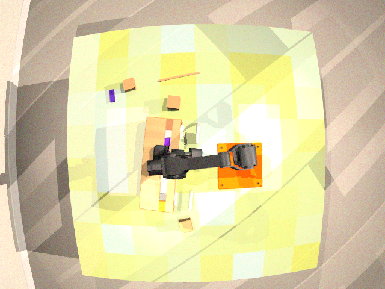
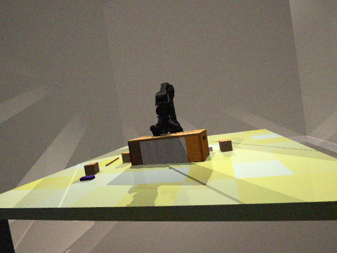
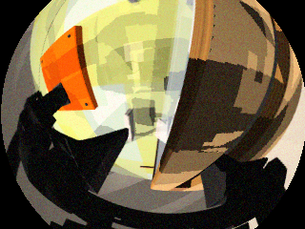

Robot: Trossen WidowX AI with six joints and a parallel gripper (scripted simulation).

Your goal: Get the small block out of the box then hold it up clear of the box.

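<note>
The purple block lies 50 mm ahead of my gripper tip and 30 mm to the right of it. The rest, counted from my gripper tip: thin stick 40 mm behind, 320 mm to the right, 80 mm below; box 50 mm ahead, 70 mm to the left, 20 mm below.
</note>
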